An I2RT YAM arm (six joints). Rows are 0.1 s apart.
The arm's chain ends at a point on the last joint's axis. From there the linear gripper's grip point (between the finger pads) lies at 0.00 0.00 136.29 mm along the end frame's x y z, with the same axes.
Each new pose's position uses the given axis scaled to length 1; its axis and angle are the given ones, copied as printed.
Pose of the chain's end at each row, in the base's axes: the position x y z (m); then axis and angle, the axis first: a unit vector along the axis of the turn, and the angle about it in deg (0 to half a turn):
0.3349 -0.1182 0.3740 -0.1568 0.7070 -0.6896 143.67
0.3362 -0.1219 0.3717 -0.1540 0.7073 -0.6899 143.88
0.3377 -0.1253 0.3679 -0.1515 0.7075 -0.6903 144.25
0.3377 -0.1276 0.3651 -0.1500 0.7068 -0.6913 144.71
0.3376 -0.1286 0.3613 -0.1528 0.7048 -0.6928 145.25
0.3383 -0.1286 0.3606 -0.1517 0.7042 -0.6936 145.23
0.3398 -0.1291 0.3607 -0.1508 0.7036 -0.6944 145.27
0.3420 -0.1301 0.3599 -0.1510 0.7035 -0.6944 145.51
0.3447 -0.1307 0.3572 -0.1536 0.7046 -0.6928 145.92
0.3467 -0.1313 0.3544 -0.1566 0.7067 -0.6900 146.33
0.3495 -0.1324 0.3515 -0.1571 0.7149 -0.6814 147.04
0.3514 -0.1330 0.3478 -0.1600 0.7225 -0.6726 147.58
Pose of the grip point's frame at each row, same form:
0.4186 -0.2255 0.3812 -0.1568 0.7070 -0.6896 143.67
0.4192 -0.2298 0.3789 -0.1540 0.7073 -0.6899 143.88
0.4199 -0.2338 0.3749 -0.1515 0.7075 -0.6903 144.25
0.4190 -0.2367 0.3722 -0.1500 0.7068 -0.6913 144.71
0.4186 -0.2380 0.3685 -0.1528 0.7048 -0.6928 145.25
0.4192 -0.2381 0.3681 -0.1517 0.7042 -0.6936 145.23
0.4204 -0.2387 0.3684 -0.1508 0.7036 -0.6944 145.27
0.4224 -0.2399 0.3675 -0.1510 0.7035 -0.6944 145.51
0.4250 -0.2406 0.3639 -0.1536 0.7046 -0.6928 145.92
0.4271 -0.2412 0.3599 -0.1566 0.7067 -0.6900 146.33
0.4293 -0.2428 0.3535 -0.1571 0.7149 -0.6814 147.04
0.4312 -0.2434 0.3465 -0.1600 0.7225 -0.6726 147.58

